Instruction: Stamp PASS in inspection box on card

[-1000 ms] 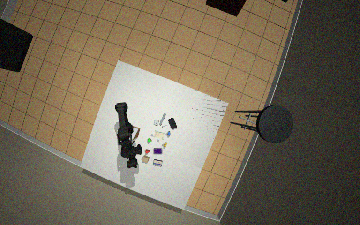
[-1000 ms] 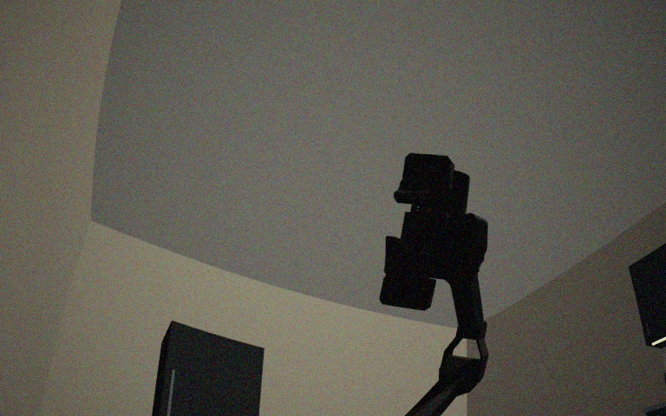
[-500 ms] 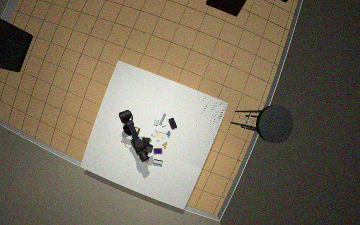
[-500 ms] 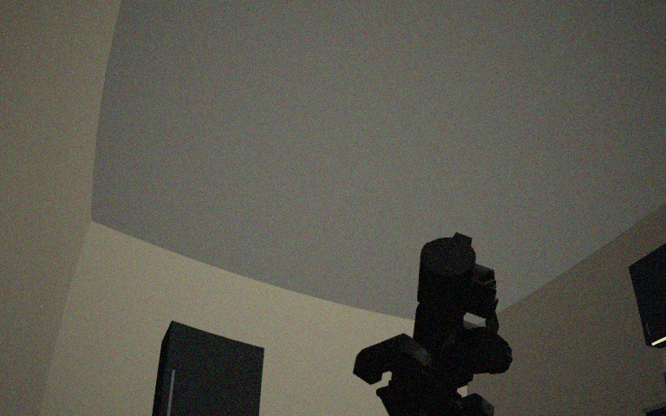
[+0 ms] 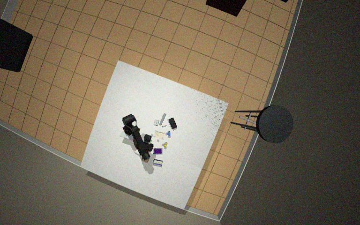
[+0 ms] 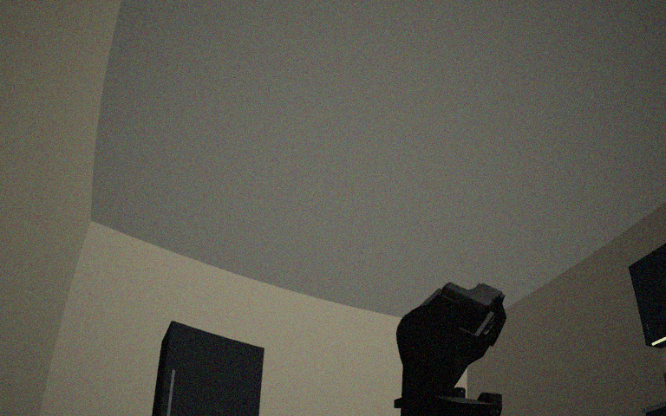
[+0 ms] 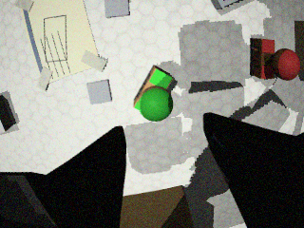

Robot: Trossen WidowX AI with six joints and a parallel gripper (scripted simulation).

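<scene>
Right now my gripper tip is 80 mm above the PASS stamp. Also, from my gripper tip: purple ink pad: 130 mm ahead, 90 mm below, 60 mm to the right; cream card: 100 mm to the left, 100 mm below, 60 mm ahead; red-knobbed stamp: 110 mm to the right, 80 mm below, 30 mm ahead.
</scene>
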